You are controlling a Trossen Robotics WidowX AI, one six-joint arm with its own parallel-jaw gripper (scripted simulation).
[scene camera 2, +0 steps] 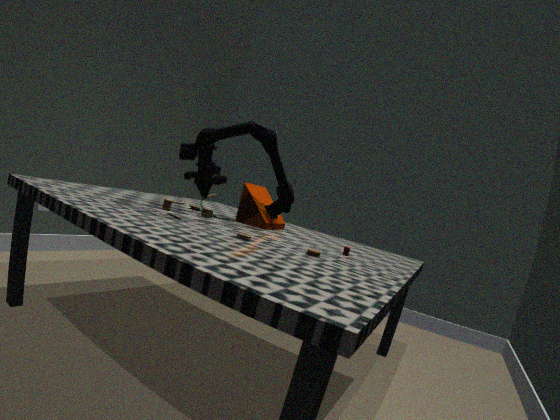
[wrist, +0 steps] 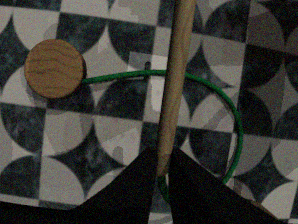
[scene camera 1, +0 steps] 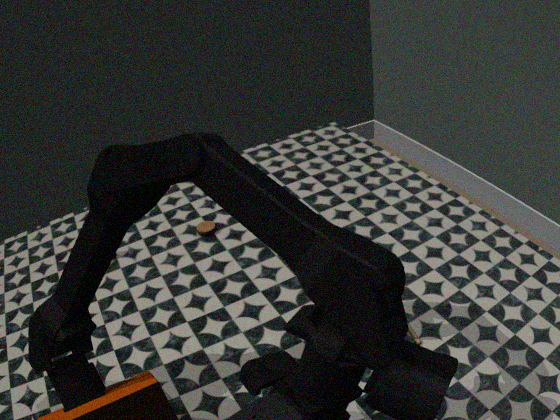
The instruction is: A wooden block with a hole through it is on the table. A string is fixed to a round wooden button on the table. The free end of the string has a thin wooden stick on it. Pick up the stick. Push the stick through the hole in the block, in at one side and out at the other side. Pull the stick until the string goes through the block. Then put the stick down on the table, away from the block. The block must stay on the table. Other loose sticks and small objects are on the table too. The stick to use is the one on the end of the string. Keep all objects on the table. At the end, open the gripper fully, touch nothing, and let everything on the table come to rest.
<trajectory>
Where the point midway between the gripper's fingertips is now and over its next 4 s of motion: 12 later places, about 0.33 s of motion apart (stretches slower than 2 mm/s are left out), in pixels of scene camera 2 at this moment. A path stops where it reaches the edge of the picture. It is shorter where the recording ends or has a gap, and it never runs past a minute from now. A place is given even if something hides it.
The gripper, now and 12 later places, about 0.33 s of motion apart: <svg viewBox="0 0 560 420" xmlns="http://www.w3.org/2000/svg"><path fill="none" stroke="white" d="M204 198L204 198L203 198L201 197L199 197L197 196L195 196L192 196L190 195L188 195L186 195L184 195L182 194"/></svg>
</trajectory>
